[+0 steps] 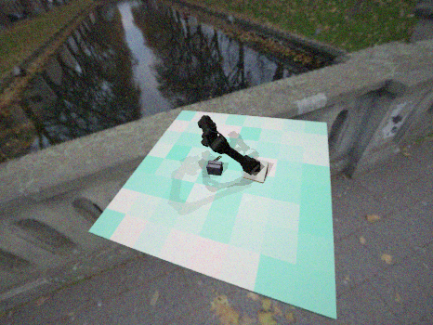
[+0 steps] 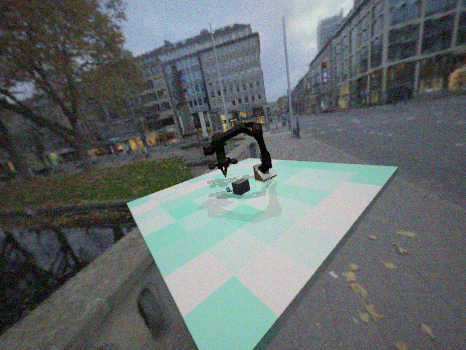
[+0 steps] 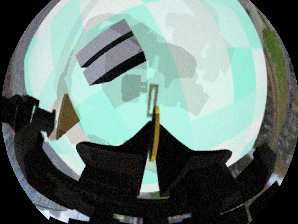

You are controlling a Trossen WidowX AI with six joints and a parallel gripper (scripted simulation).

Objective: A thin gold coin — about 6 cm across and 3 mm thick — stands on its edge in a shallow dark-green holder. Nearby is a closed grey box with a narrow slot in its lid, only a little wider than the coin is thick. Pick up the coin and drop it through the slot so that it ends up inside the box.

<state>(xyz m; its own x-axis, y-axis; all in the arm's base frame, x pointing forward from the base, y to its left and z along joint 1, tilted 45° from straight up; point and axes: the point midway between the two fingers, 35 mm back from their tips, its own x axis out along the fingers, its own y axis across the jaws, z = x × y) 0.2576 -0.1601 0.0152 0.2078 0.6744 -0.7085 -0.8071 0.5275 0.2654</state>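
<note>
My gripper tip is now 2 cm below the gold coin.
</note>
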